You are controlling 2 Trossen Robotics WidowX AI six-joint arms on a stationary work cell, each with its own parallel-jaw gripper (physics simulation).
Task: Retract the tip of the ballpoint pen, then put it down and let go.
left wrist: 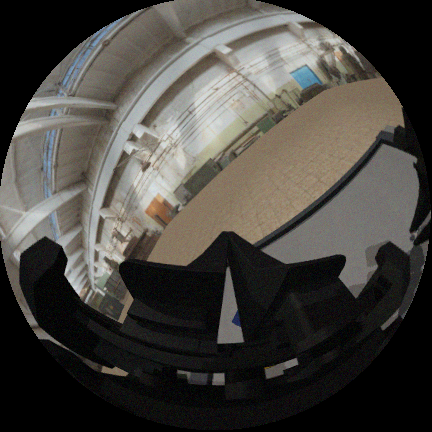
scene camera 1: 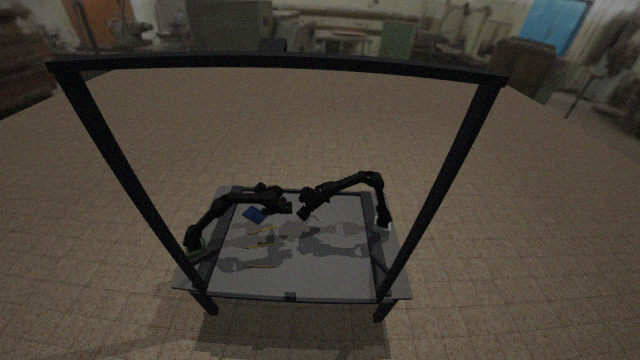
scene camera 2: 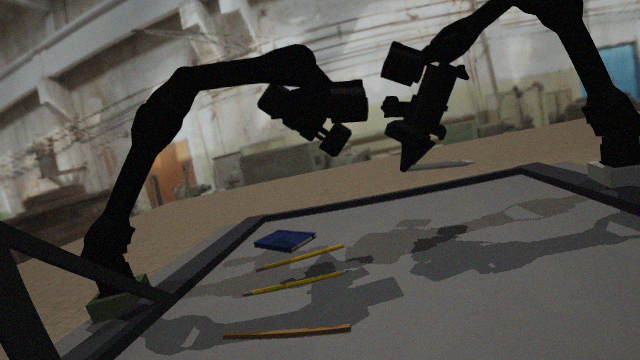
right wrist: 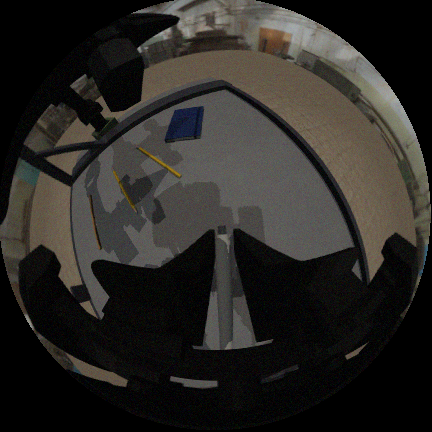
Note:
My left gripper (scene camera 2: pixel 305 125) is shut and holds nothing. A pencil (scene camera 2: pixel 344 327) and a blue notebook (scene camera 2: pixel 288 241) rest on the table. I also see my right gripper (scene camera 2: pixel 403 170).
The blue notebook also shows in the right wrist view (right wrist: pixel 185 123). My left gripper also shows in the left wrist view (left wrist: pixel 226 236) and in the right wrist view (right wrist: pixel 177 19). My right gripper also shows in the right wrist view (right wrist: pixel 223 234). The left wrist view does not show the pencil: it is out of frame.

